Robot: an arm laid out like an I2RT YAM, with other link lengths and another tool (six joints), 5 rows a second.
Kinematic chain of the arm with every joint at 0, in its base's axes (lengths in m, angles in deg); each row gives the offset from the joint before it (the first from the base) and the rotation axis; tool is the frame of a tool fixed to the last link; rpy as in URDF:
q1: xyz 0 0 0.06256 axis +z
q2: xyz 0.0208 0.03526 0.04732 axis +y
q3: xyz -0.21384 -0.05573 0 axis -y
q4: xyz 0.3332 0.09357 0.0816 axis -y
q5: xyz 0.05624 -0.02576 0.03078 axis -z
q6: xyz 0.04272 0 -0.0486 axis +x
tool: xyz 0.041 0.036 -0.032 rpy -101.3 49.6 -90
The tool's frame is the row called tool.
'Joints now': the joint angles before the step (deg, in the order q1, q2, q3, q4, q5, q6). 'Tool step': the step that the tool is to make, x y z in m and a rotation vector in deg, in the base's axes. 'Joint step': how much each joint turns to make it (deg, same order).
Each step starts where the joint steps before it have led.
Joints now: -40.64 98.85 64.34 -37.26 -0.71 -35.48
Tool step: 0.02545 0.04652 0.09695 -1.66 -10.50 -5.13
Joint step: 6.79 -13.51 2.66 -6.60 0.02 12.91
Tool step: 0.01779 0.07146 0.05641 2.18 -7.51 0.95
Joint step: 10.30 -6.62 2.62 -3.55 0.00 10.84
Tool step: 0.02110 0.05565 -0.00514 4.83 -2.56 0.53
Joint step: 8.57 1.66 0.00 2.60 0.00 9.68
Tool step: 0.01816 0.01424 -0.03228 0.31 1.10 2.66
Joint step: 2.77 5.68 -0.02 4.56 0.03 0.12
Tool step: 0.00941 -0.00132 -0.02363 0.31 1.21 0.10
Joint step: 0.09 3.94 0.01 2.68 -0.05 0.02
